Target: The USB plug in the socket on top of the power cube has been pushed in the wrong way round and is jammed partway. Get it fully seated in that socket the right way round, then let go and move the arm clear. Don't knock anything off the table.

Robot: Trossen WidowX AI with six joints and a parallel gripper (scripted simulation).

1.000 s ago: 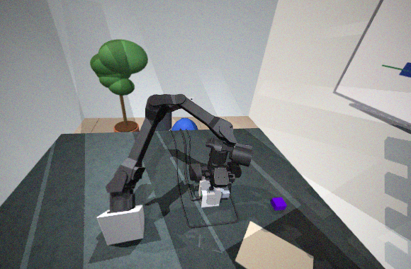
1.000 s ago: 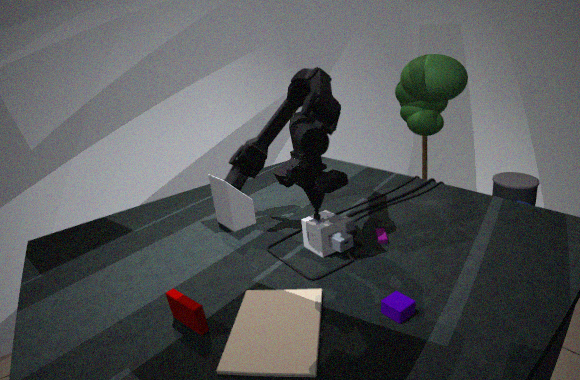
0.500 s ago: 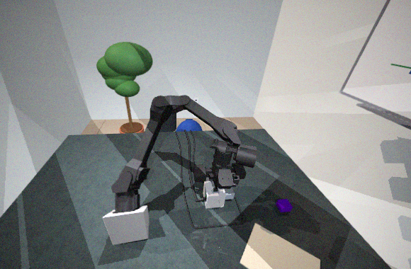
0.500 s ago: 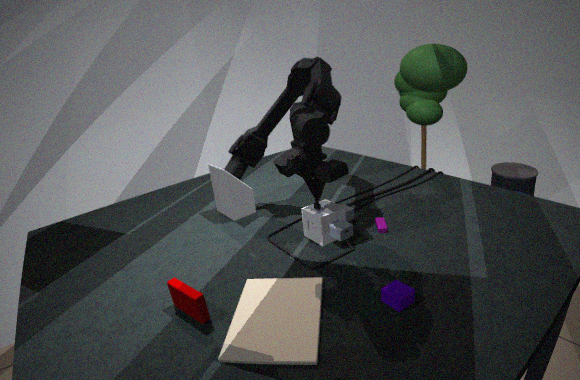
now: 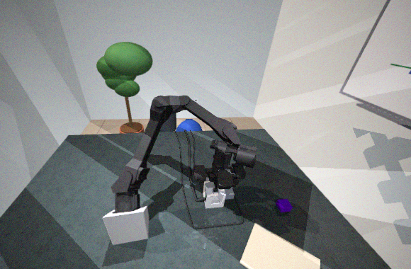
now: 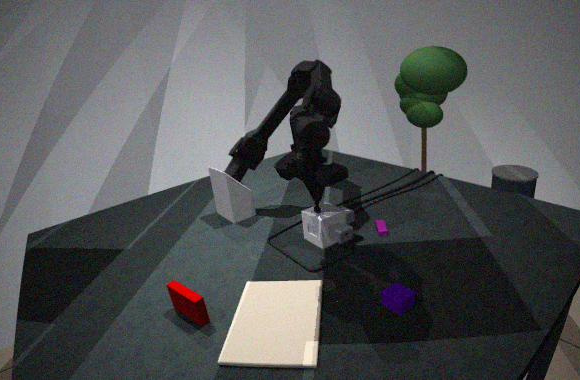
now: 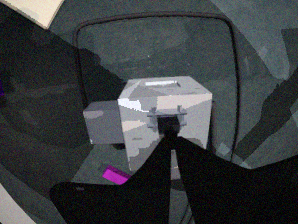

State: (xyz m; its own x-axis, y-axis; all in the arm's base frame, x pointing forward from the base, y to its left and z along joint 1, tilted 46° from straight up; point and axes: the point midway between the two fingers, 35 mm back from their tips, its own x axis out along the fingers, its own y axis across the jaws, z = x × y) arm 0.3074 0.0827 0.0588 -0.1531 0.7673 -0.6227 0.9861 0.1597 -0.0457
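My gripper tip is 20 mm above the dark USB plug. Also, from my gripper tip: cream sheet: 230 mm to the right, 200 mm ahead, 100 mm below; then purple cube: 300 mm ahead, 90 mm below, 30 mm to the right; then magenta block: 150 mm to the left, 100 mm below, 60 mm ahead.
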